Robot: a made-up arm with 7 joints.
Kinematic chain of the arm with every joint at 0, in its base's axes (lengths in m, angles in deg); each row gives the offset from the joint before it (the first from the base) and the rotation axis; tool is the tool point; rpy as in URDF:
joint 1: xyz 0 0 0 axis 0.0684 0.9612 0.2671
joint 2: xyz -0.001 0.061 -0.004 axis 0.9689 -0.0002 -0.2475
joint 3: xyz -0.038 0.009 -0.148 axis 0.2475 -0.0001 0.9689
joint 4: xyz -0.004 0 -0.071 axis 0.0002 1 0
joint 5: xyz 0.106 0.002 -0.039 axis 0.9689 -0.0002 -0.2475
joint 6: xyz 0.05 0 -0.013 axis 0.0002 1 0
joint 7: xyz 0.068 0 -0.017 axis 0.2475 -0.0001 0.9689
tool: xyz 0 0 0 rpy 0 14.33 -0.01
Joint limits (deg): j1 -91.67..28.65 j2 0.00..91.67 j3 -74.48..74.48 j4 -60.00..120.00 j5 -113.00..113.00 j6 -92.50..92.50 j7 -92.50..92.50
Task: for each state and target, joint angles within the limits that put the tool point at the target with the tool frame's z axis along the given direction. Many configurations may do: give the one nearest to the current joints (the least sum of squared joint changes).
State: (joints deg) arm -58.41 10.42 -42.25 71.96 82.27 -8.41 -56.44
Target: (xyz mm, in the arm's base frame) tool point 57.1 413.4 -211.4 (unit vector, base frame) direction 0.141 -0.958 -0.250
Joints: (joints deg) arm -38.81 61.77 -27.27 119.78 77.90 -54.78 -56.44
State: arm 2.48 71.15 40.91 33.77 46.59 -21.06 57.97
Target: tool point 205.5 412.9 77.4 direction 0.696 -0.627 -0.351
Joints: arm -19.77 81.27 33.22 30.88 54.04 1.99 57.97
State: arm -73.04 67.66 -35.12 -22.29 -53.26 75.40 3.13
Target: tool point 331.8 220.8 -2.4 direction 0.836 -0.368 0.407
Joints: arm -71.75 71.29 -33.14 9.32 -51.26 85.05 3.13
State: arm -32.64 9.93 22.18 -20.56 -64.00 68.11 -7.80
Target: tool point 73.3 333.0 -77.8 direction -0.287 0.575 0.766
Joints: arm 5.76 30.07 74.48 -17.22 -86.78 44.23 -7.80
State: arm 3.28 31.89 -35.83 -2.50 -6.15 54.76 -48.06
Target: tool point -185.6 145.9 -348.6 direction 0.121 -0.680 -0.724
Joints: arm 22.63 31.22 -63.03 25.18 0.44 69.26 -48.06
